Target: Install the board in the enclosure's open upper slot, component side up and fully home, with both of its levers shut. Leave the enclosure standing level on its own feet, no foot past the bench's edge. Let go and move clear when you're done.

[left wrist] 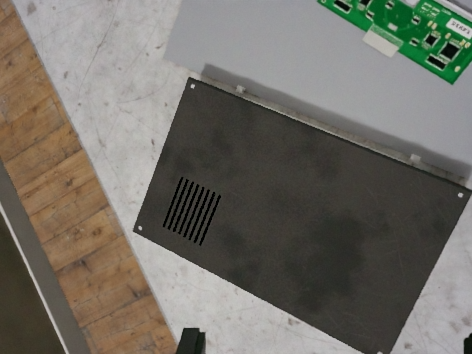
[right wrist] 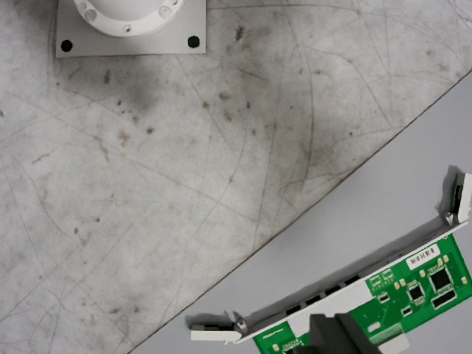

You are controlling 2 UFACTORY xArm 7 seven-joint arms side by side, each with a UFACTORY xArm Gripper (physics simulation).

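Frame: origin at the left arm's base, x back, y left, z down, level; metres.
Seen in the pictures: right gripper, fingertip midpoint: (right wrist: 327,351).
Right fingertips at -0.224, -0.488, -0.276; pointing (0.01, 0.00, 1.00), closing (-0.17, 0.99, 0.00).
Offsets run from my right fingertips to a thing's top centre, as dx, dy, dz. "pt": to the spot under its first point. Level surfaces: height alone.
The enclosure {-0.390, +0.207, +0.226} (left wrist: 280,200) shows its dark top with vent slots in the left wrist view; two small pale tabs stick out along its upper edge, and its slots are hidden from above. The green board {pt -0.086, +0.130, +0.270} (left wrist: 425,37) (right wrist: 415,300) lies component side up on the grey mat {dz +0.274} (left wrist: 280,55) (right wrist: 400,180). Its two white levers, one on the left (right wrist: 215,333) and one on the right (right wrist: 465,197), are swung outward from the ends of the faceplate. My left gripper (left wrist: 330,344) is open, above the enclosure's lower edge. My right gripper (right wrist: 332,327) is shut and empty, above the board near its faceplate.
The pale bench top {dz +0.276} (left wrist: 85,85) (right wrist: 165,200) surrounds the mat. A wooden strip (left wrist: 70,200) runs down the left of the left wrist view, with a darker area beyond it. A white robot base on a grey plate {pt +0.221, -0.111, +0.275} (right wrist: 130,46) stands at the top of the right wrist view.
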